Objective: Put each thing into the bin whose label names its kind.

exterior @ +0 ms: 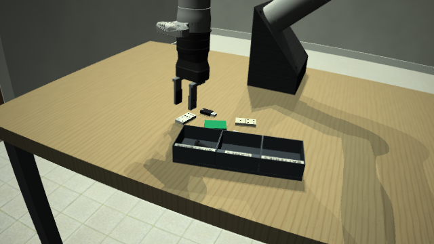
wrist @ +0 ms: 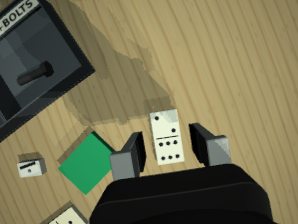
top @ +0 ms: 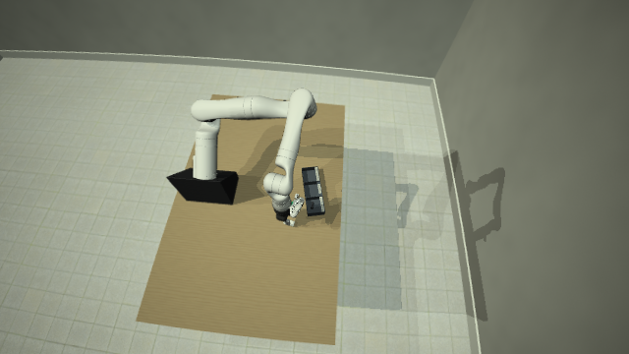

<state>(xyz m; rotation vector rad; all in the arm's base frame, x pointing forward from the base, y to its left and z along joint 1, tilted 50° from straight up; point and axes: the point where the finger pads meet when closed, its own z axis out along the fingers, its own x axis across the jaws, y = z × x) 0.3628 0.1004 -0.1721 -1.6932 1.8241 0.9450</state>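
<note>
Now: hand 18 cm to the right of the black three-part bin, 8 cm short of it and 4 cm above it. Also, from my hand: flat green piece: 8 cm to the left, 5 cm below, 1 cm behind; black bolt: 10 cm to the left, 9 cm ahead, 4 cm below; black usb stick: 6 cm behind, 5 cm below, 3 cm to the left.
</note>
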